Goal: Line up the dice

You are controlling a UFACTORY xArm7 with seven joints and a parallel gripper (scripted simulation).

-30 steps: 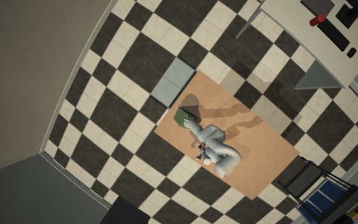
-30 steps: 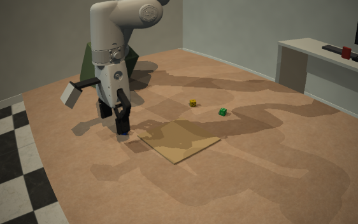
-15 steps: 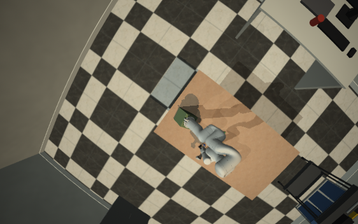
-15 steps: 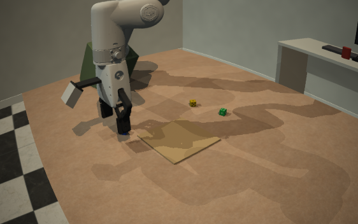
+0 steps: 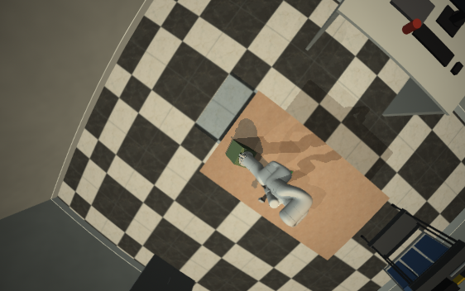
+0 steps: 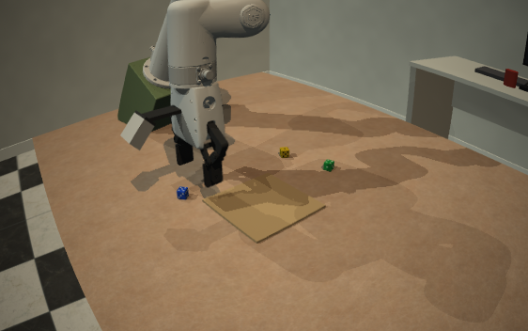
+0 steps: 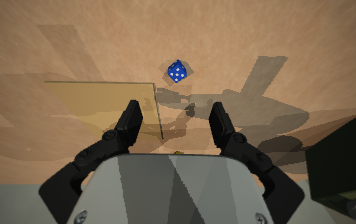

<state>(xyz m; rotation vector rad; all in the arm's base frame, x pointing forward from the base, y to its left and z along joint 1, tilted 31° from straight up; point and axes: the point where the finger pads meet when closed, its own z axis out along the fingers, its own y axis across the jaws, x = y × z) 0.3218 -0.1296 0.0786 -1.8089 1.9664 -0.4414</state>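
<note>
My hand is 4 cm to the left of the blue die and 4 cm above it. Round my hand: tan mat: 10 cm ahead, 5 cm to the left, 4 cm below; then green die: 10 cm ahead, 22 cm to the left, 4 cm below; then yellow die: 1 cm ahead, 20 cm to the left, 4 cm below.
</note>
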